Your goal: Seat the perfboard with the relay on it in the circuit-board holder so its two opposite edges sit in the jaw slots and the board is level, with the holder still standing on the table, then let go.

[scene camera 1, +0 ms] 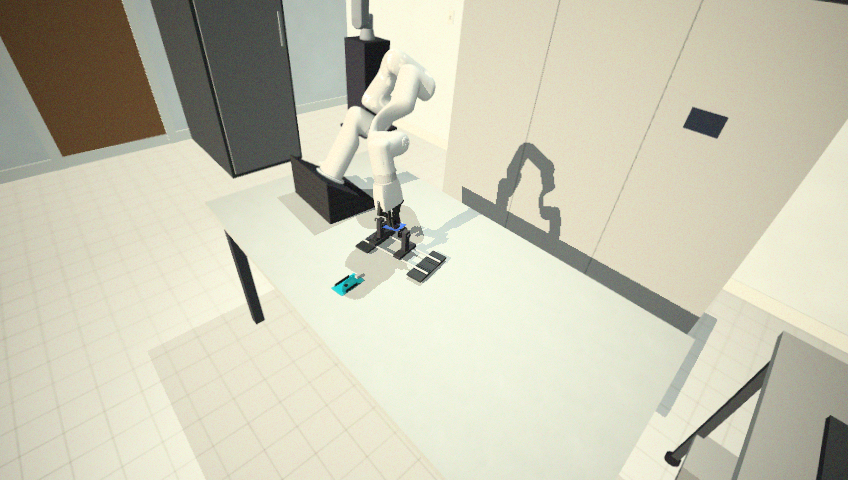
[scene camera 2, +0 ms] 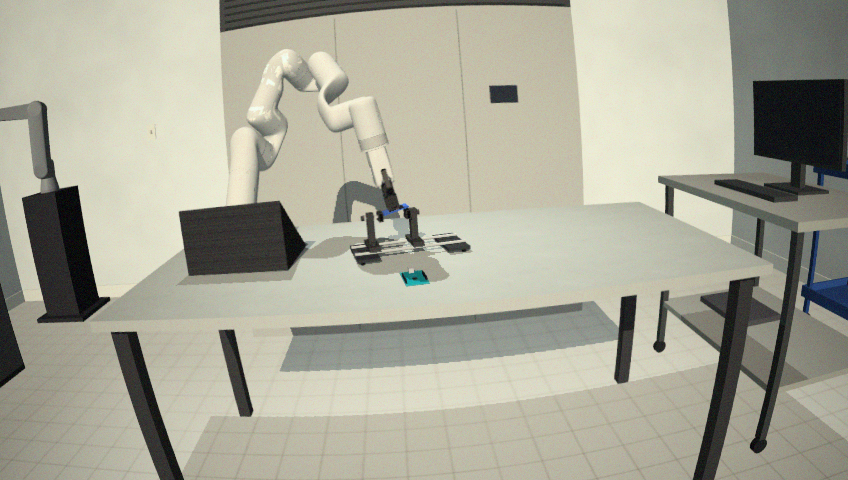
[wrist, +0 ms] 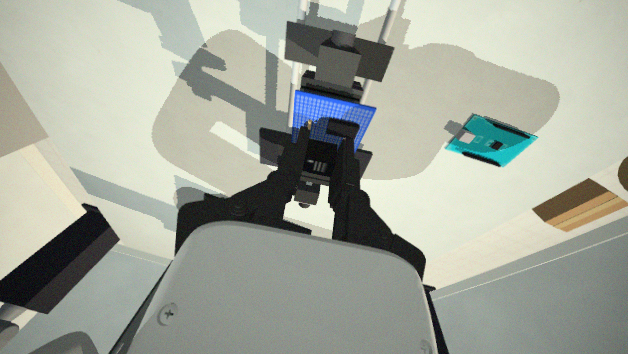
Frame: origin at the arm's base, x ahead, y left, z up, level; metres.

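Seen in the pictures: gripper, between the fingertips: [scene camera 1: 394, 224] [scene camera 2: 393, 208] [wrist: 322, 146]; arm's base, origin of its link: [scene camera 1: 330, 177] [scene camera 2: 239, 224].
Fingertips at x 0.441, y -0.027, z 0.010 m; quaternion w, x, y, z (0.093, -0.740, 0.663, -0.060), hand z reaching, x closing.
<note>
Pixels of each thing's middle, then the offset from my fingertips to it. Level surfaces: height alone.
- blue perfboard, middle of its body: [wrist: 323, 150] [scene camera 2: 393, 206] [scene camera 1: 394, 223] dx +0.001, dy -0.001, dz +0.006 m
- circuit-board holder, middle of its body: [wrist: 331, 80] [scene camera 2: 406, 230] [scene camera 1: 400, 242] dx +0.031, dy +0.008, dz -0.065 m
- teal circuit board, middle of its body: [wrist: 492, 144] [scene camera 2: 413, 275] [scene camera 1: 348, 282] dx +0.032, dy -0.230, dz -0.117 m
- table, height of its surface: dz -0.123 m
The blue perfboard [scene camera 1: 392, 227] [scene camera 2: 392, 211] [wrist: 327, 105] is at jaw height between the two uprights of the circuit-board holder [scene camera 1: 406, 242] [scene camera 2: 414, 228] [wrist: 339, 65]. In the second scene view it looks tilted, with its right end higher than its left. In the wrist view its far edge lies at the far jaw; whether either edge is inside a slot cannot be told. The near edge is hidden by the fingers and relay. My gripper [scene camera 1: 390, 221] [scene camera 2: 392, 205] [wrist: 322, 146] is shut on the relay, a black block on the board. The holder stands upright on the table.
A teal circuit board [scene camera 1: 346, 285] [scene camera 2: 415, 278] [wrist: 505, 142] lies on the table [scene camera 1: 505, 368] [scene camera 2: 565, 255] beside the holder. The dark wedge-shaped arm base [scene camera 1: 321, 193] [scene camera 2: 235, 237] stands at the table's far left in the second scene view.
</note>
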